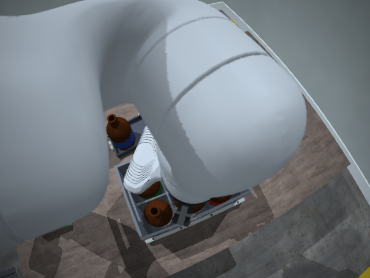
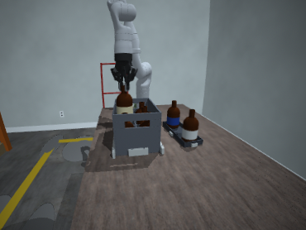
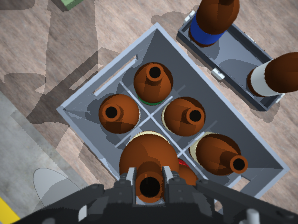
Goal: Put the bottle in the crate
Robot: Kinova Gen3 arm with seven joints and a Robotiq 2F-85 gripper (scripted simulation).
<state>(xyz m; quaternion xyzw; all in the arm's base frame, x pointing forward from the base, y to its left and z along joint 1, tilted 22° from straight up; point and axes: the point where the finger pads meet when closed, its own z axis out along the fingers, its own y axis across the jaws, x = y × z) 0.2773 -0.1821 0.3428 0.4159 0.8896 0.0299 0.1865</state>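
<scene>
Now: hand 70 mm above the cream-label bottle. Also, from my hand: grey crate: 170 mm below, 40 mm to the left, 10 mm ahead; then blue-label bottle: 290 mm to the left, 170 mm below, 50 mm behind; then white-label bottle: 280 mm to the left, 170 mm below, 130 mm ahead.
</scene>
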